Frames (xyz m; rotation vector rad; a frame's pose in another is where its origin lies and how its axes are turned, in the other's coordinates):
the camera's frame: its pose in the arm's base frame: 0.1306 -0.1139 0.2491 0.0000 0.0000 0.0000
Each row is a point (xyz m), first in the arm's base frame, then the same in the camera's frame.
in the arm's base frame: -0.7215 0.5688 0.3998
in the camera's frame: -0.8521 0.6827 0.1507
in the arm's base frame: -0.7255 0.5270 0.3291
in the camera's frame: -0.8561 0.6409 0.0800
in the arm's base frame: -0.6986 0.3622 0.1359
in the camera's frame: -0.8292 0.4761 -0.1132
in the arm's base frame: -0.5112 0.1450 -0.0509
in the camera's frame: -0.6418 0.2589 -0.3000
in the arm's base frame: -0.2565 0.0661 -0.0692
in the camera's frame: -0.3871 0.1800 -0.3183
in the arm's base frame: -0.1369 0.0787 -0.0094
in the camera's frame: -0.2675 0.1926 -0.2585
